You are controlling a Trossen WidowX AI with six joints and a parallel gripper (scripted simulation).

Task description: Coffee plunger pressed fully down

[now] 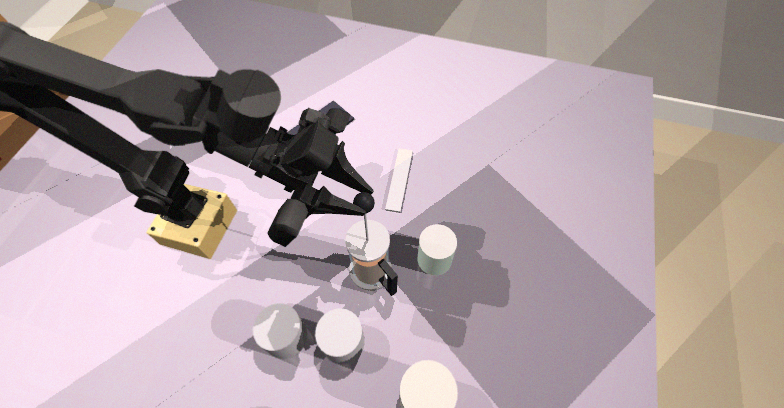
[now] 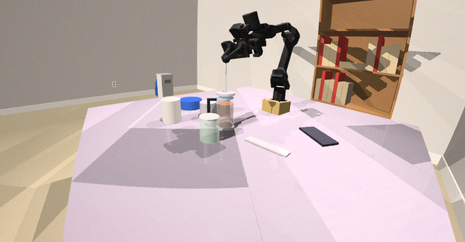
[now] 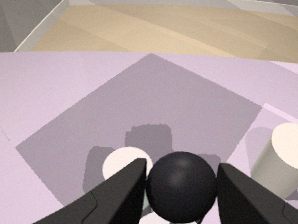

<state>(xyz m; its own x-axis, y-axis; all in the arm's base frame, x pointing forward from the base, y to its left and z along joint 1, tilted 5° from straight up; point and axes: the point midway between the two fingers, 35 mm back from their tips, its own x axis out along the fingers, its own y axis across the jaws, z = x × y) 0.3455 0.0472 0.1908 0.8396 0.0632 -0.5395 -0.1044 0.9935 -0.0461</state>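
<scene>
Now: the glass coffee press 13 cm below my gripper tip, 1 cm to the right of it and 1 cm ahead of it. Also, from my gripper tip: blue lid (32 cm to the right, 23 cm below, 1 cm ahead); then pale green cup (22 cm below, 9 cm ahead, 6 cm to the left); then white bar (25 cm below, 20 cm to the left, 3 cm behind).
</scene>
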